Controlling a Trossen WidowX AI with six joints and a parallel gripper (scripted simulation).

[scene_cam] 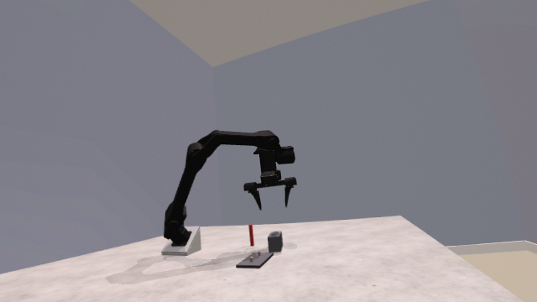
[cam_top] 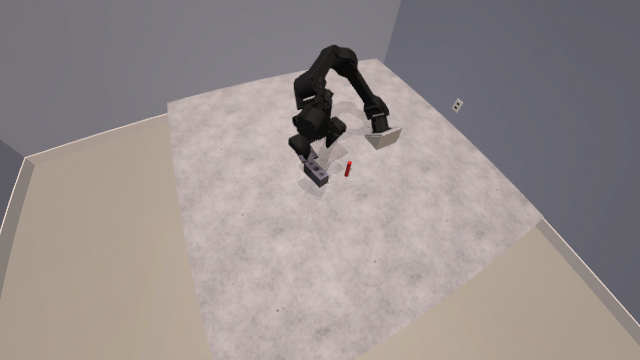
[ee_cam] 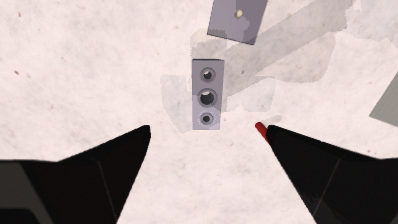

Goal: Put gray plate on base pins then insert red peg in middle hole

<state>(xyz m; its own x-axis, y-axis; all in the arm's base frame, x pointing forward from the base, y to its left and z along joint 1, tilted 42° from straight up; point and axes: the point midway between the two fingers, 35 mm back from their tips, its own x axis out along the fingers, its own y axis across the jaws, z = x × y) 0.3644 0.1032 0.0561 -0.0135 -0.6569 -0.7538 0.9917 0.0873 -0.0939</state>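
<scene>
Now: the gray plate 10 cm below my gripper tip. The rest, counted from my gripper tip: dark flat base 3 cm behind, 14 cm to the right, 13 cm below; then red peg 11 cm behind, 5 cm to the left, 10 cm below.
</scene>
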